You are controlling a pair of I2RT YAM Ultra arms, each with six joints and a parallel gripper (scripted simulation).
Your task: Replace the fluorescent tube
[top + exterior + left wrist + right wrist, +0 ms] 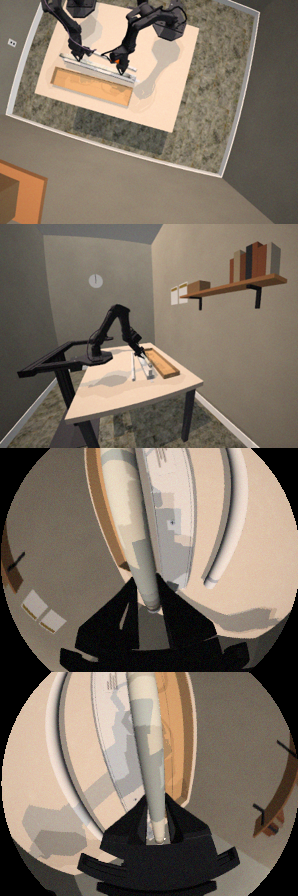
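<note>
The carton is 16 cm ahead of my right hand, 10 cm to the left of it and 9 cm below it. From my right hand the other things lie so: light fixture (12 cm to the left, 6 cm below); then LED tube (10 cm behind, 13 cm to the left, 10 cm below); then old fluorescent tube (1 cm ahead, 12 cm to the left, 1 cm below).
</note>
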